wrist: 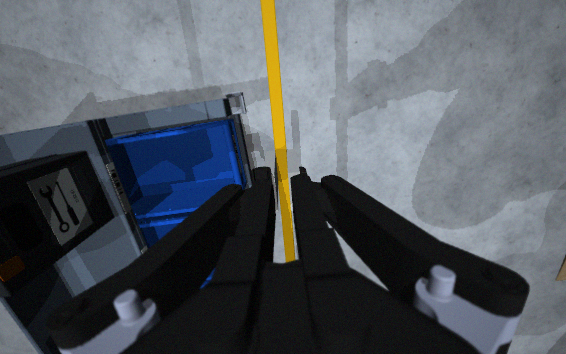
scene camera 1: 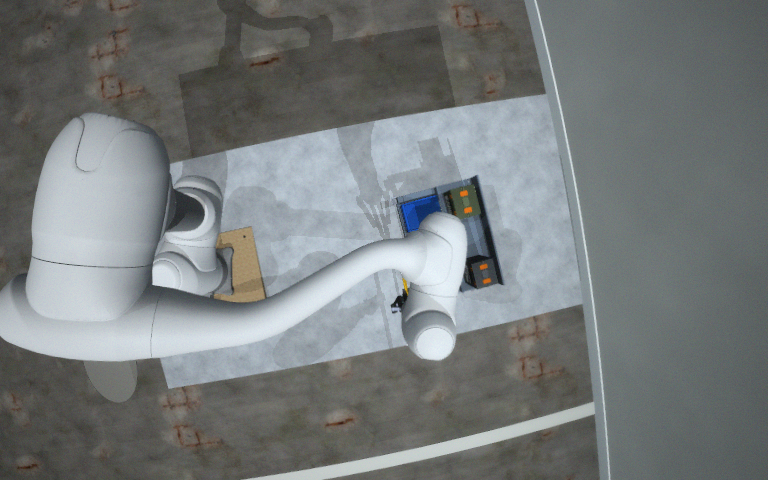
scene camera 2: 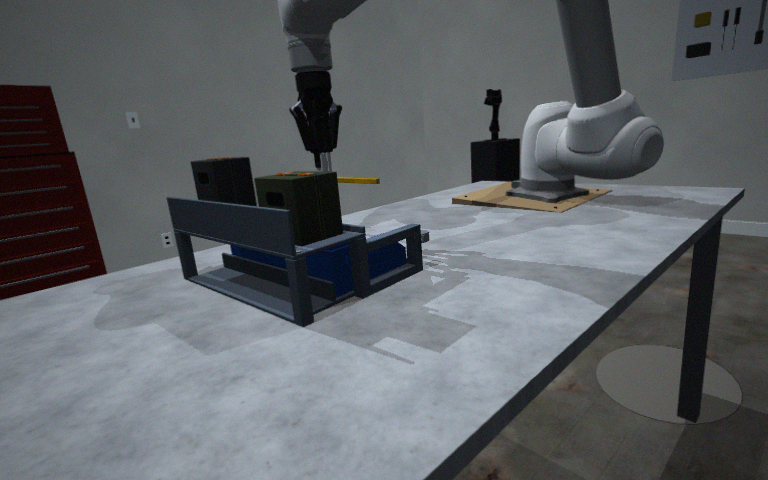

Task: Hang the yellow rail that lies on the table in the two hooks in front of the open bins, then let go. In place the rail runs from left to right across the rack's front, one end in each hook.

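Where they show: gripper, between the fingertips: (wrist: 282,164) (scene camera 1: 406,292); arm's base, origin of its link: (scene camera 1: 210,270) (scene camera 2: 546,194).
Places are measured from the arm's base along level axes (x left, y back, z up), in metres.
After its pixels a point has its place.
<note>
My gripper (scene camera 2: 321,161) (wrist: 282,164) @(x -0.049, y -0.724, z 0.136 m) is shut on the yellow rail (scene camera 1: 404,284) @(x -0.022, y -0.716, z 0.146 m) (scene camera 2: 360,180) @(x 0.080, y -0.703, z 0.143 m) (wrist: 274,90) @(x -0.112, y -0.738, z 0.145 m) and holds it above the table, higher than the rack's front. In the wrist view the rail passes to the right of the rack (scene camera 1: 488,232) @(x 0.150, y -1.001, z 0.132 m) (scene camera 2: 226,225) @(x 0.179, y -0.999, z 0.118 m) (wrist: 215,108) @(x -0.086, y -0.802, z 0.075 m), apart from it and not quite parallel to its front edge. A small metal hook (wrist: 237,102) @(x -0.093, y -0.783, z 0.046 m) shows at the dark toolbox's end of the rack front. The hook at the green toolbox's end (scene camera 2: 425,236) @(x 0.272, y -0.688, z 0.052 m) shows partly. The arm hides most of the rail in scene camera 1.
Blue bins (scene camera 1: 416,212) @(x 0.222, y -0.776, z -0.001 m) (scene camera 2: 385,260) @(x 0.262, y -0.769, z 0.025 m) (wrist: 175,165) sit in the rack's front. A green toolbox (scene camera 1: 466,200) @(x 0.250, y -0.905, z 0.189 m) (scene camera 2: 300,203) @(x 0.302, y -0.922, z 0.153 m) and a dark toolbox (scene camera 1: 484,273) @(x 0.023, y -0.957, z 0.214 m) (scene camera 2: 223,180) @(x 0.068, y -0.969, z 0.177 m) (wrist: 30,200) @(x -0.003, y -0.930, z 0.168 m) stand behind them, above bin height. The arm's base stands on a wooden board (scene camera 1: 247,260) @(x 0.040, y -0.143, z -0.001 m) (scene camera 2: 492,200) @(x -0.060, y -0.174, z 0.004 m).
</note>
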